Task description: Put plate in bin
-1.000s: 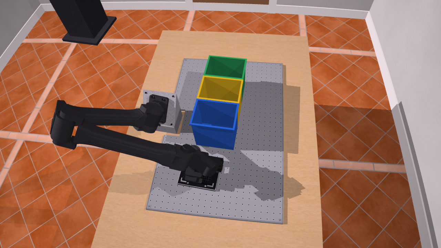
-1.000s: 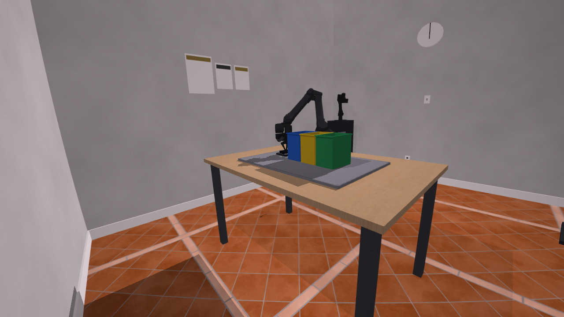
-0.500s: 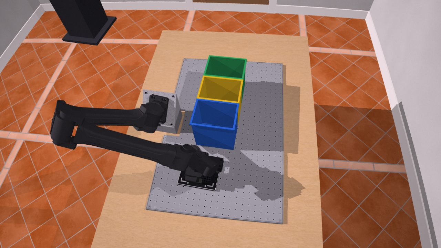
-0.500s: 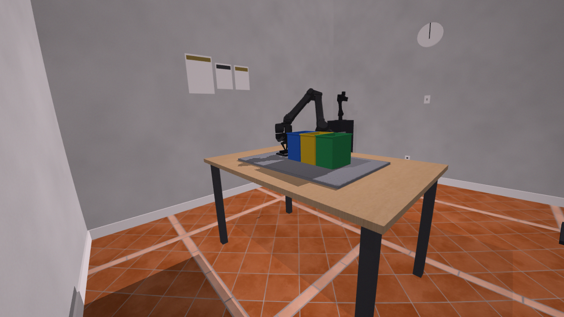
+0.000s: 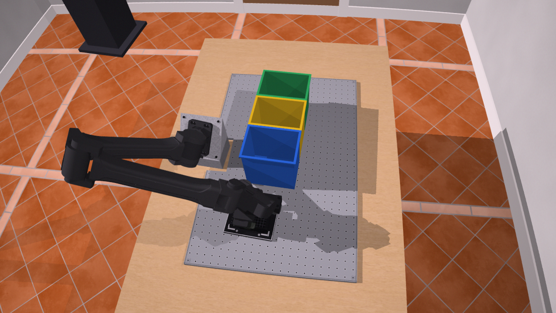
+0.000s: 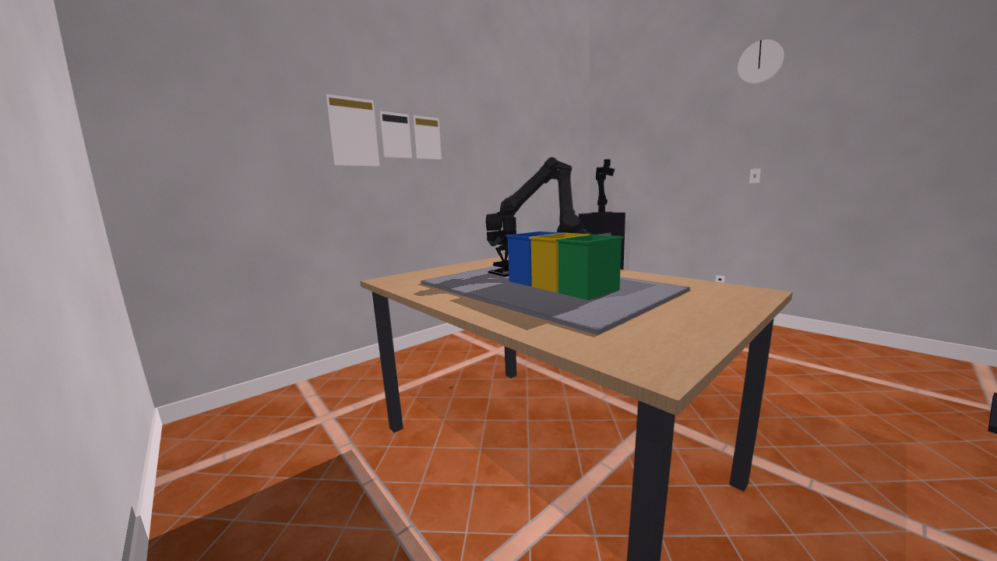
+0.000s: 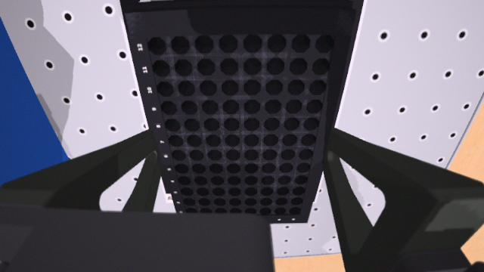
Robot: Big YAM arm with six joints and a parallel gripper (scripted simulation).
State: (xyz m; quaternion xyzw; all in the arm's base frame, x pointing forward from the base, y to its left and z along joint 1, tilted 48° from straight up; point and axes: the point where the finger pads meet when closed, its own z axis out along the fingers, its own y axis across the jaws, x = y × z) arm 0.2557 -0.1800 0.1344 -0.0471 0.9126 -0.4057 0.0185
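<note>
Now: the plate nest N1 4 cm below my hand. Also, from my hand: yellow bin 1 cm ahead, 33 cm to the left, 5 cm above; then blue bin 2 cm ahead, 20 cm to the left, 5 cm above; then black 96-well plate right at my hand.
</note>
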